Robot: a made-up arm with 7 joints.
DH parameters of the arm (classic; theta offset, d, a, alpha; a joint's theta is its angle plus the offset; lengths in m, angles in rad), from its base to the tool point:
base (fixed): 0 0.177 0 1.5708
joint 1: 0 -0.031 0.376 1.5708
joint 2: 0 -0.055 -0.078 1.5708
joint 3: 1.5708 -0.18 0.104 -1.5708
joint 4: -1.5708 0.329 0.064 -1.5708
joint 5: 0 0.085 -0.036 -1.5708
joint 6: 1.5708 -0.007 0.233 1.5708
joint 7: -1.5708 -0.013 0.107 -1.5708
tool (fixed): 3.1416 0.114 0 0
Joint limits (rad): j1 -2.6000..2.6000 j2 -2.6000..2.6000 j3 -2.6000..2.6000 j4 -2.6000..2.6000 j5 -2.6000..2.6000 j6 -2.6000..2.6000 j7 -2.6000..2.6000
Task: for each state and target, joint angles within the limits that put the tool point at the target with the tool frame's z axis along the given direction. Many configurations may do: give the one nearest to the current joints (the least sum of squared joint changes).
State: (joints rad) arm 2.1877 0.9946 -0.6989 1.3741 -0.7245 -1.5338 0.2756
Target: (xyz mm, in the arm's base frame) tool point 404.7 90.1 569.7 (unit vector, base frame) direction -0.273 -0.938 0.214
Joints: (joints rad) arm 1.9735 1.3319 -0.4975 1.3780 -0.1624 -1.5119 1.3963
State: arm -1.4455 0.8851 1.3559 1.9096 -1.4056 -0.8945 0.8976
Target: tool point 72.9 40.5 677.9 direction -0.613 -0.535 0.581
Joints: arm -1.2198 0.5591 0.5433 2.6000 -1.1323 -1.5835 1.0204
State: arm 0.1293 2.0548 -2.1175 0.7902 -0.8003 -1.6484 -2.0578
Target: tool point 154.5 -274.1 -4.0 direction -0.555 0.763 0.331
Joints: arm -0.3672 1.6074 -2.1987 0.6507 -1.2035 -1.5989 -2.4889
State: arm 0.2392 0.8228 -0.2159 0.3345 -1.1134 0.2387 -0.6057
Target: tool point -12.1 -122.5 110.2 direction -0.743 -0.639 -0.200
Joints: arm 0.8777 0.3914 -0.3031 0.0912 -1.1200 0.4407 -1.0546
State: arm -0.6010 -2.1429 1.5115 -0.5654 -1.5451 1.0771 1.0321
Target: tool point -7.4 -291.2 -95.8 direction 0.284 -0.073 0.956
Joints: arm -1.5836 -1.7446 1.2246 -0.2506 -2.0012 1.8702 1.3572
